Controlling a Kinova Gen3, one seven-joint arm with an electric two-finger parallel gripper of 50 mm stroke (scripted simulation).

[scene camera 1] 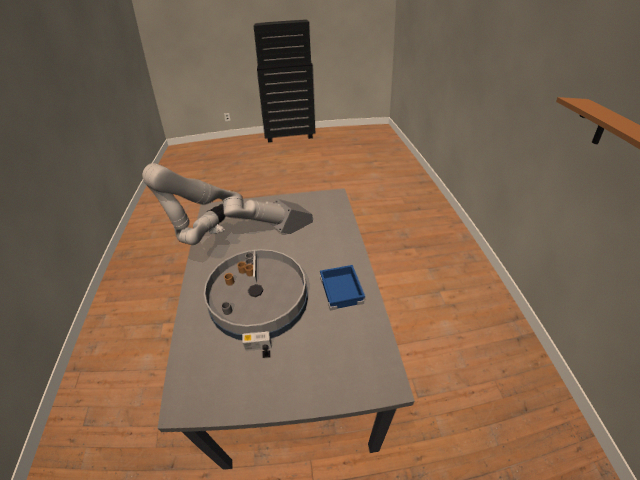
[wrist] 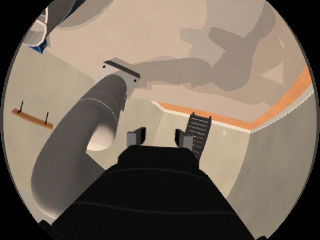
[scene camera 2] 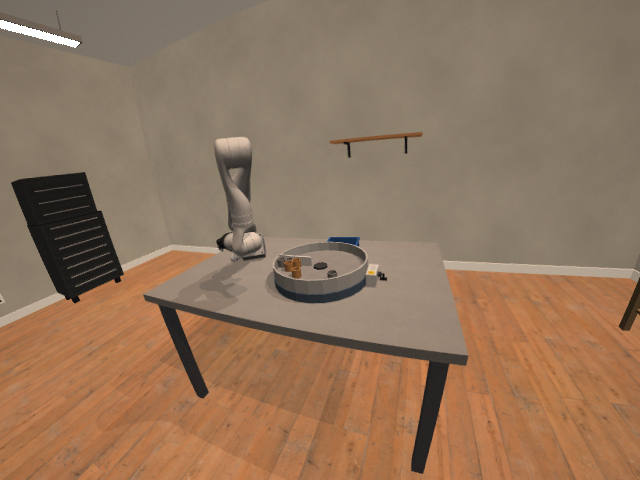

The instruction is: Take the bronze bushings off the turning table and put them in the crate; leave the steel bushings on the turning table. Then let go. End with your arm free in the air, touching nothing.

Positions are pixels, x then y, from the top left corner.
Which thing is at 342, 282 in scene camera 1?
A blue crate.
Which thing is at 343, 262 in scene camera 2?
A round turning table.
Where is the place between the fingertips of my gripper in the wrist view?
160, 134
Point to a round turning table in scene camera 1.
279, 287
